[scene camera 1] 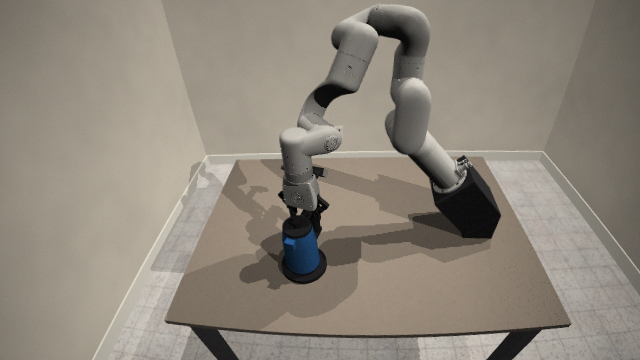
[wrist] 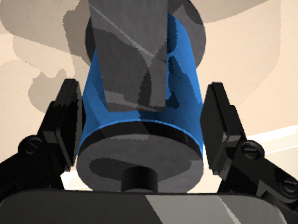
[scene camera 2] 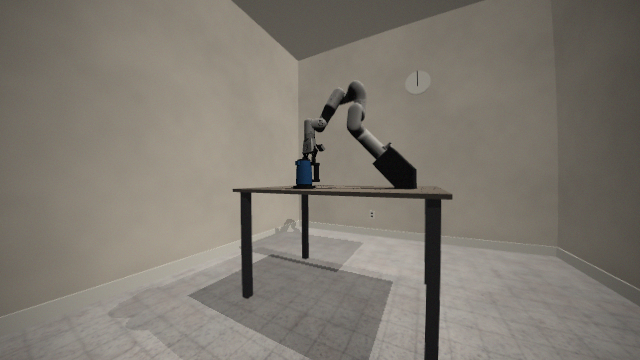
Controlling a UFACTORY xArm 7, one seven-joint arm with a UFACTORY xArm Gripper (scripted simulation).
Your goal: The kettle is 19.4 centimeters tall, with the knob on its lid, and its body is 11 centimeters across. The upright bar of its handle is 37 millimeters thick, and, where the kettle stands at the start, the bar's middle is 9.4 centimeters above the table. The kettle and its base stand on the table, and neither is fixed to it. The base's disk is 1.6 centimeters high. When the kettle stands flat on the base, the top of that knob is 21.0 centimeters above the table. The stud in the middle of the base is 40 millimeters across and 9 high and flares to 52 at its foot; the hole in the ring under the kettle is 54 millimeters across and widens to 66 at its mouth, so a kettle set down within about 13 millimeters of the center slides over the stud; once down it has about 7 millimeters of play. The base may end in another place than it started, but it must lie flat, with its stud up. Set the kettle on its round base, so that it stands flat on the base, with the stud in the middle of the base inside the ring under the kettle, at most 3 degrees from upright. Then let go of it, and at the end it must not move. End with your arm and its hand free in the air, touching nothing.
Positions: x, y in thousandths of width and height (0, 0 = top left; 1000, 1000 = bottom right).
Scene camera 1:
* my gripper: 477, 607
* blue kettle: 470, 660
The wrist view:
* my gripper: 482, 444
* blue kettle: 495, 596
